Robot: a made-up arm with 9 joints. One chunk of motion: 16 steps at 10 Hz.
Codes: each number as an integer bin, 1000 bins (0 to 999) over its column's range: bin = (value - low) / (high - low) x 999, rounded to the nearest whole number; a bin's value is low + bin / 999 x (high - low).
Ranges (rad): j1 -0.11..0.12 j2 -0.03..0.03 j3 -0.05..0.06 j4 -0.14..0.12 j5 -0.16..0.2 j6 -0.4..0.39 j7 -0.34..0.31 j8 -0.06..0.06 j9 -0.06..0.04
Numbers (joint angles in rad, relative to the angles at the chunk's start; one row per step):
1: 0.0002 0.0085 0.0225 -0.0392 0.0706 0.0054 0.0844 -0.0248 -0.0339
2: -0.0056 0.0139 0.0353 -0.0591 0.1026 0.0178 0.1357 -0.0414 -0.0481
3: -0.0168 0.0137 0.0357 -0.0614 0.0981 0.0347 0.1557 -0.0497 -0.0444
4: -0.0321 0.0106 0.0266 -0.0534 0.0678 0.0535 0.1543 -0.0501 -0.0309
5: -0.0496 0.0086 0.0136 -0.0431 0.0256 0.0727 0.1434 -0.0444 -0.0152
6: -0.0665 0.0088 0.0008 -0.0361 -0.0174 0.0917 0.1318 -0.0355 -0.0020
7: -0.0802 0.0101 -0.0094 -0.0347 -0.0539 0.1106 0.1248 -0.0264 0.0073
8: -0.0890 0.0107 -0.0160 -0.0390 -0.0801 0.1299 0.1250 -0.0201 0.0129
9: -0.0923 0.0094 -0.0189 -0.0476 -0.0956 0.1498 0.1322 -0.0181 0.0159
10: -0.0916 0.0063 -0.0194 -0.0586 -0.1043 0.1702 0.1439 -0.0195 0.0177
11: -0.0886 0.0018 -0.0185 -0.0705 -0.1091 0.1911 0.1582 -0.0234 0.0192
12: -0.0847 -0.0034 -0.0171 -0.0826 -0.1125 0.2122 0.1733 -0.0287 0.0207
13: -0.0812 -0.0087 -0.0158 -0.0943 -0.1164 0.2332 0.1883 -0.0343 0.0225
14: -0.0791 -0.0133 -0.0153 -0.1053 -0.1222 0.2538 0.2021 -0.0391 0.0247
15: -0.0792 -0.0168 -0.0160 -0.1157 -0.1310 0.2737 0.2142 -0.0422 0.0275
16: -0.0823 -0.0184 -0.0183 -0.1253 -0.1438 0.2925 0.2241 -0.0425 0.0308
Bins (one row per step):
1: 479 641 658 387 640 513 652 293 261
2: 453 731 775 311 729 528 731 155 119
3: 405 728 778 302 716 550 762 86 156
4: 338 676 696 333 632 573 760 82 291
5: 262 643 578 372 515 598 743 130 448
6: 189 646 461 399 396 622 725 204 579
7: 129 668 369 405 294 646 714 280 672
8: 91 678 309 388 222 670 715 332 728
9: 77 656 282 355 179 695 726 349 758
10: 80 604 278 313 155 721 744 337 776
11: 93 529 286 267 141 747 766 305 791
12: 110 443 299 221 132 774 789 261 806
13: 125 355 311 176 121 801 812 214 824
14: 134 278 315 133 105 827 833 174 846
15: 134 220 309 93 80 852 852 148 874
16: 120 193 288 56 45 876 867 146 907

